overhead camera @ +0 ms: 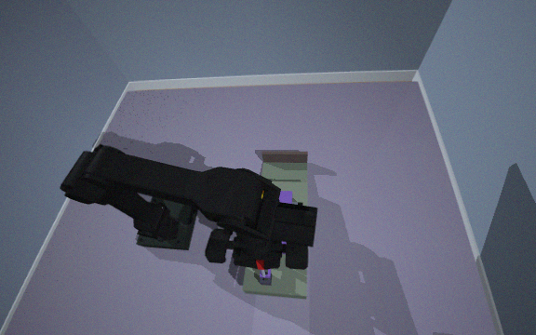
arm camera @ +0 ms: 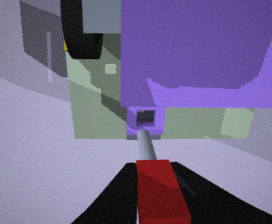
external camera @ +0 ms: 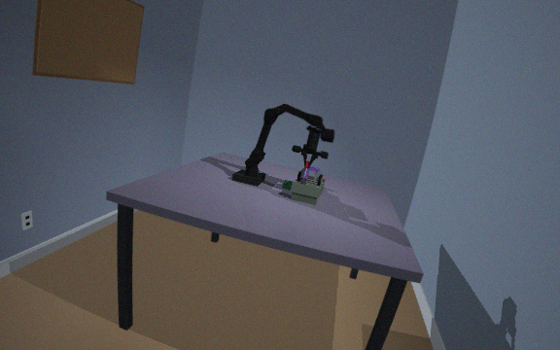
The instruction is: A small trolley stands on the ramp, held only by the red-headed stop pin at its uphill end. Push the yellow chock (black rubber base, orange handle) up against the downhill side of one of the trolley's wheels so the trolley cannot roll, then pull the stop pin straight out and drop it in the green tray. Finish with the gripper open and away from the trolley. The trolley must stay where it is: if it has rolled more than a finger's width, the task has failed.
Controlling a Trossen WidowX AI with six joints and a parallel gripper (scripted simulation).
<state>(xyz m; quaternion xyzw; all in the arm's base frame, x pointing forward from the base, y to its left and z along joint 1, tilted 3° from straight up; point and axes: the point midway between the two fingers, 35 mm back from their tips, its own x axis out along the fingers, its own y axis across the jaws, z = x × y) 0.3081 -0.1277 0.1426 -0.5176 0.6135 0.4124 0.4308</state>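
The green tray lies 7 cm behind my gripper tip, 20 cm to the left of it and 18 cm below it. Round my gripper tip: purple trolley: 3 cm ahead, 10 cm to the left, 6 cm below; then red-headed stop pin: right at my gripper tip; then pale green ramp: 3 cm ahead, 10 cm to the left, 12 cm below.
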